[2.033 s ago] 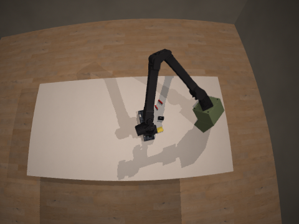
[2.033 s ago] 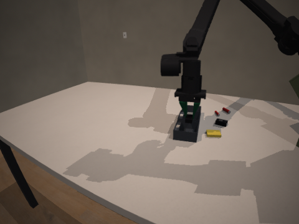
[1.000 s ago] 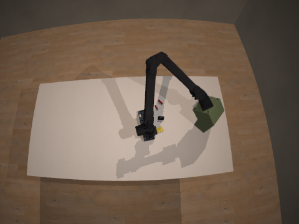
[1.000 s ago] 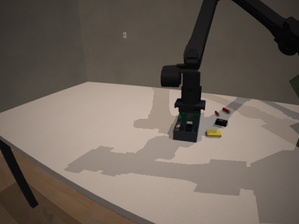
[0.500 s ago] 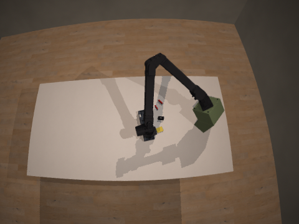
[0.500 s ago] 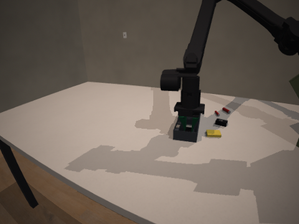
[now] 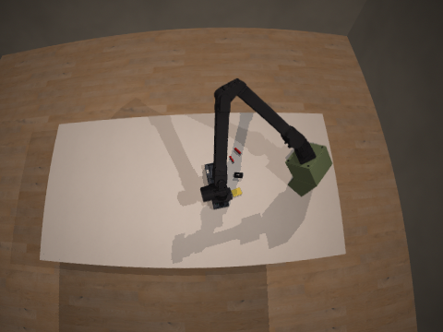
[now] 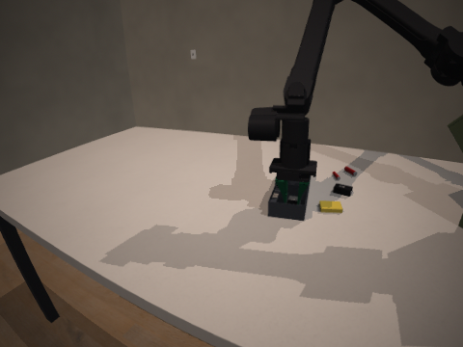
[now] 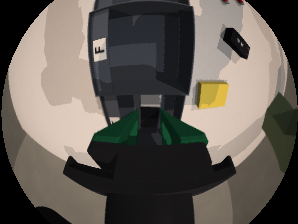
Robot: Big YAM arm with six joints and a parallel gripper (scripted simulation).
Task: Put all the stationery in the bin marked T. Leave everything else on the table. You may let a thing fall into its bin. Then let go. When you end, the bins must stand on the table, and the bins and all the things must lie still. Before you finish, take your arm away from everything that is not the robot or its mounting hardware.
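Now: the black item 1 cm to the right of my hand and 1 cm below it. Also, from my hand: three joined bins (8 cm to the right); yellow block (10 cm behind, 2 cm below, 1 cm to the right).
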